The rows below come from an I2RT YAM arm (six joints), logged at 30 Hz.
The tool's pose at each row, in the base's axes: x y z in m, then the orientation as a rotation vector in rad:
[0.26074 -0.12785 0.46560 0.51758 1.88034 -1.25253]
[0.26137 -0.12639 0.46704 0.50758 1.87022 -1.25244]
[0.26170 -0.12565 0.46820 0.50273 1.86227 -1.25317]
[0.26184 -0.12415 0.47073 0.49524 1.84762 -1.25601]
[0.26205 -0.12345 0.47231 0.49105 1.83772 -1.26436]
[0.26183 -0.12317 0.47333 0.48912 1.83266 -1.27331]
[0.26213 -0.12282 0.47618 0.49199 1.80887 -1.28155]
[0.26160 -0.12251 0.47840 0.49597 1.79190 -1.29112]
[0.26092 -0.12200 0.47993 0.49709 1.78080 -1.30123]
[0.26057 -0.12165 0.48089 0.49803 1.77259 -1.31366]
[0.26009 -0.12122 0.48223 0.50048 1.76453 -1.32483]
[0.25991 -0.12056 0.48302 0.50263 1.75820 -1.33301]
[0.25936 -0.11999 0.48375 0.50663 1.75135 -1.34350]
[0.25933 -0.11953 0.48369 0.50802 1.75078 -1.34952]
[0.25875 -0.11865 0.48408 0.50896 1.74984 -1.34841]
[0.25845 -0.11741 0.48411 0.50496 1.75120 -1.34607]
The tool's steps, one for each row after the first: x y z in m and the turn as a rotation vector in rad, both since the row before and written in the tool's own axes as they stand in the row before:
[-0.00166 0.00024 -0.00134 -0.00085 -0.01292 -0.00036]
[-0.00120 -0.00012 -0.00074 0.00094 -0.00849 0.00080]
[-0.00228 -0.00071 -0.00173 0.00327 -0.01469 0.00138]
[-0.00148 -0.00046 -0.00079 0.00683 -0.00856 -0.00208]
[-0.00073 -0.00062 -0.00049 0.00668 -0.00358 -0.00348]
[-0.00251 -0.00129 -0.00059 0.01341 -0.01540 0.00777]
[-0.00154 -0.00153 -0.00076 0.01278 -0.00939 0.00442]
[-0.00094 -0.00117 -0.00090 0.01037 -0.00634 -0.00001]
[-0.00064 -0.00067 -0.00055 0.01096 -0.00390 -0.00275]
[-0.00089 -0.00096 -0.00070 0.01067 -0.00311 -0.00142]
[-0.00065 -0.00035 -0.00074 0.00808 -0.00237 -0.00069]
[-0.00038 -0.00063 -0.00079 0.01044 -0.00140 -0.00091]
[-0.00001 0.00017 -0.00043 0.00459 0.00119 -0.00252]
[-0.00014 -0.00036 -0.00105 -0.00007 -0.00033 0.00152]
[-0.00007 0.00018 -0.00126 -0.00343 -0.00151 -0.00118]

